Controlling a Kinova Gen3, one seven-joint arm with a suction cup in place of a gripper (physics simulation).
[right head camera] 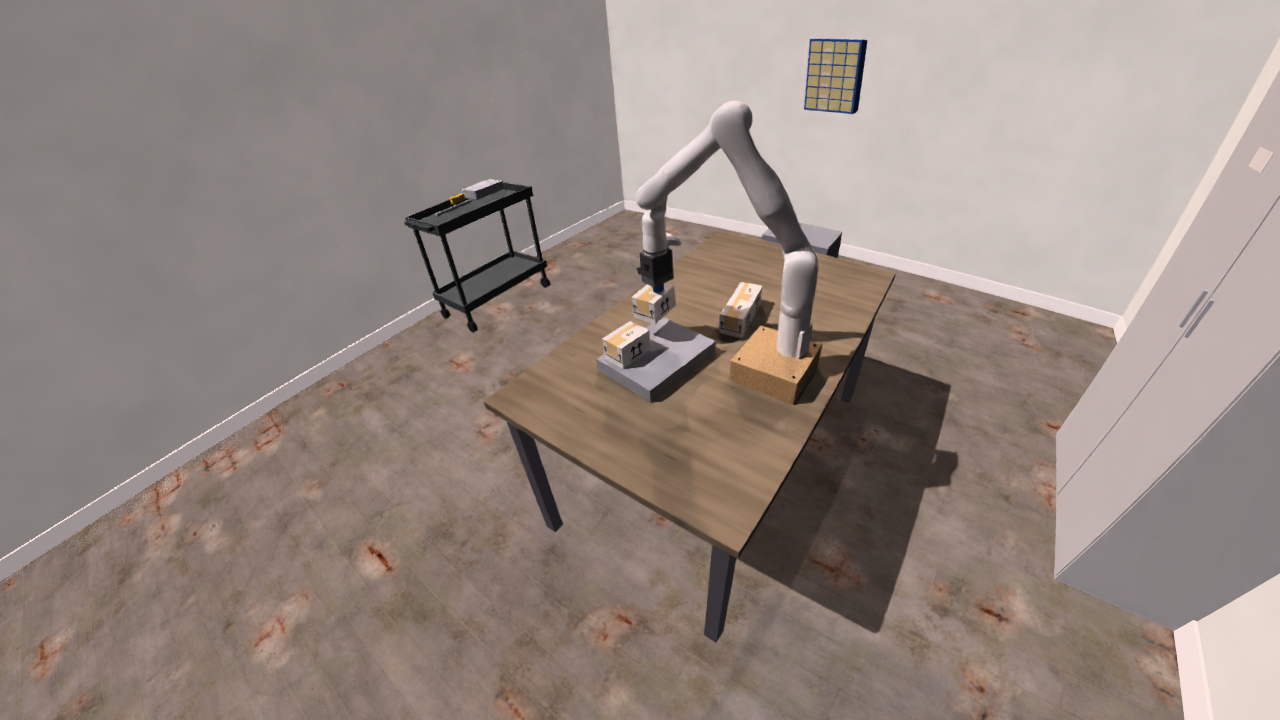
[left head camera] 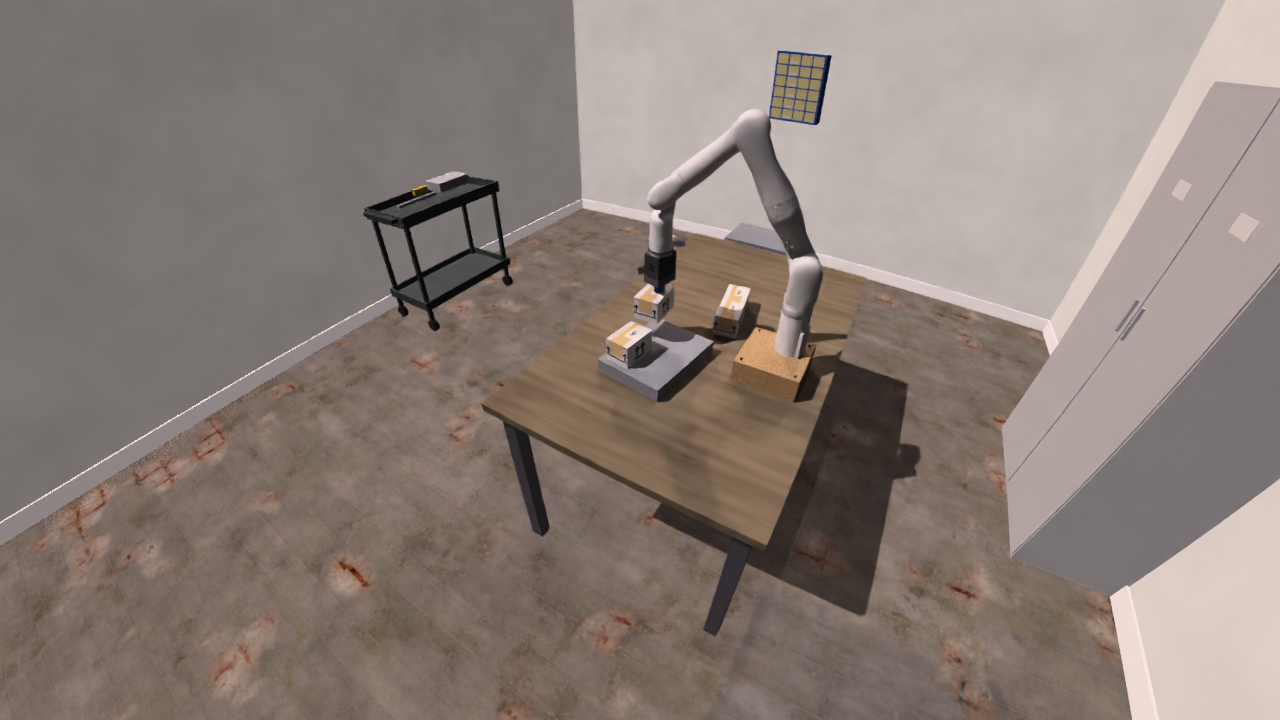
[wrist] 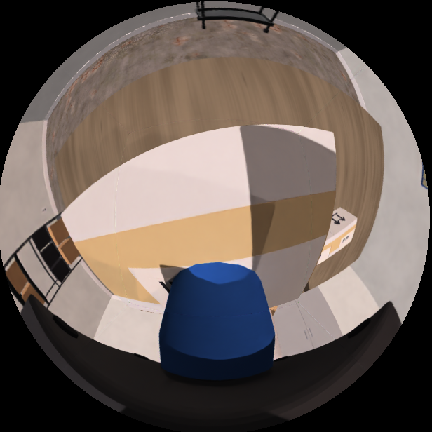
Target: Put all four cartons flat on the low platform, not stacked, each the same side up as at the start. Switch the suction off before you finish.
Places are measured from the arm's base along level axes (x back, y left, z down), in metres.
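Pixels of known places: hand at its tool point: (right head camera: 658, 292) (left head camera: 659, 293); arm's base at its link origin: (right head camera: 791, 348) (left head camera: 788, 348).
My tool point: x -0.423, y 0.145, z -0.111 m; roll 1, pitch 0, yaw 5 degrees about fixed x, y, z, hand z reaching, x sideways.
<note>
Ahead of a thing's pixels: the offset from my tool point to its top centre. Level surfaces: height alone.
My suction gripper (left head camera: 659, 289) (right head camera: 658, 288) (wrist: 220, 272) has its blue cup on the top of a white carton with tan tape {dz -0.014, dx -0.007, dy +0.017 m} (left head camera: 650, 303) (right head camera: 649, 303) (wrist: 200, 180). The carton hangs level near the back of the low grey platform {dz +0.147, dx +0.069, dy +0.094 m} (left head camera: 675, 360) (right head camera: 673, 360); the exact gap is unclear. Another carton {dz +0.068, dx +0.013, dy +0.171 m} (left head camera: 628, 344) (right head camera: 625, 344) lies flat on the platform's left part. To the platform's back right, a long carton shape {dz +0.116, dx +0.151, dy -0.239 m} (left head camera: 732, 308) (right head camera: 741, 308) stands on the table; whether it is one carton or two close together I cannot tell. In the wrist view, a carton (wrist: 342, 232) shows at the right.
The wooden table {dz +0.195 m} (left head camera: 662, 447) (right head camera: 662, 447) carries the platform and the arm's tan base block (left head camera: 765, 371) (right head camera: 765, 371), which stands right of the platform. A black cart (left head camera: 447, 207) (right head camera: 483, 210) stands beyond the table's left side. A grey cabinet (left head camera: 1136, 295) (right head camera: 1172, 358) stands at the right.
</note>
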